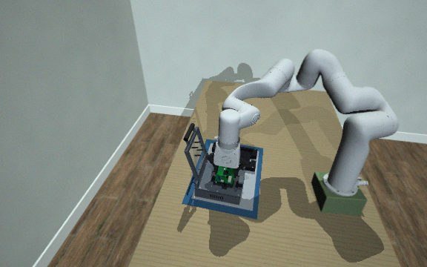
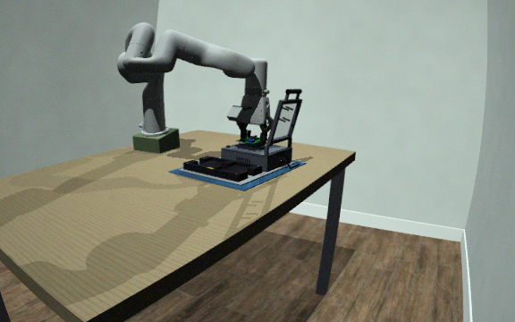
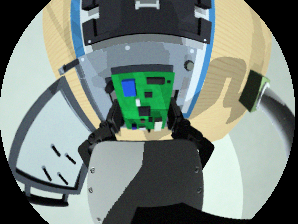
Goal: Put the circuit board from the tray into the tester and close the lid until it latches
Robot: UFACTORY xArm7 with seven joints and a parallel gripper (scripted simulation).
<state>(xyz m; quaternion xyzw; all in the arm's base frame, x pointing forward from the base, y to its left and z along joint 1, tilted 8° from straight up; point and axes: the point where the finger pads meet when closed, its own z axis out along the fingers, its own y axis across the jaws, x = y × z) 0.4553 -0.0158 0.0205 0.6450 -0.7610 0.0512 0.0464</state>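
Right now my hand is right at the green circuit board. From my hand the other things lie so: lid 12 cm ahead, 9 cm above, 2 cm to the right; tester plate 2 cm below, 1 cm ahead.
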